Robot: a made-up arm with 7 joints.
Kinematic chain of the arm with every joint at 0, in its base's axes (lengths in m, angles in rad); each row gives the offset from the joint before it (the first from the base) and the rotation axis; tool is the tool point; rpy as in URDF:
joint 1: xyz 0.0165 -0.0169 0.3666 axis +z
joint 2: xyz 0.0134 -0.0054 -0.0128 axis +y
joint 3: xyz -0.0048 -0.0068 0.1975 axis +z
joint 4: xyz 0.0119 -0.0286 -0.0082 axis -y
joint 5: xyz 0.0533 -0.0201 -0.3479 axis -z
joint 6: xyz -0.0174 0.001 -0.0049 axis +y
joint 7: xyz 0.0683 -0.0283 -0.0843 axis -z
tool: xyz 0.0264 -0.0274 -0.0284 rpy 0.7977 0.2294 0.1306
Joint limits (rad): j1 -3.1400..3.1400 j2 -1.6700..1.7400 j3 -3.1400..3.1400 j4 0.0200..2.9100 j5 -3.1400..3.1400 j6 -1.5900..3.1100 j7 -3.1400..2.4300
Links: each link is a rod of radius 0.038 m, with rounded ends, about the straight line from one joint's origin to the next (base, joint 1, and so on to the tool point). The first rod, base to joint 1, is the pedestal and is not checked.
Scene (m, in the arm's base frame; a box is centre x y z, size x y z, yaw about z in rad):
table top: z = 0
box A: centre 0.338 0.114 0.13 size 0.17 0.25 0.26 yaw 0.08
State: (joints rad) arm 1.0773 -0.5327 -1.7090 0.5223 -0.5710 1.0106 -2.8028
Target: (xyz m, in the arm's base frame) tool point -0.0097 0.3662 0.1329
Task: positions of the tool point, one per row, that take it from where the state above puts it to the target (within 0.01 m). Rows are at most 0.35 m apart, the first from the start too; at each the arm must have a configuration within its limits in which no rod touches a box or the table.
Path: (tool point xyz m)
1: 0.2849 -0.1806 0.1555
2: 0.3272 -0.2596 0.2227
3: 0.3385 -0.3396 0.2964
4: 0.3160 -0.4173 0.3661
5: 0.2607 -0.4875 0.4215
6: 0.4449 -0.2623 0.5270
7: 0.4863 0.0430 0.5393
8: 0.3740 0.3042 0.4516
9: 0.1742 0.4206 0.2972
10: -0.0097 0.3662 0.1329

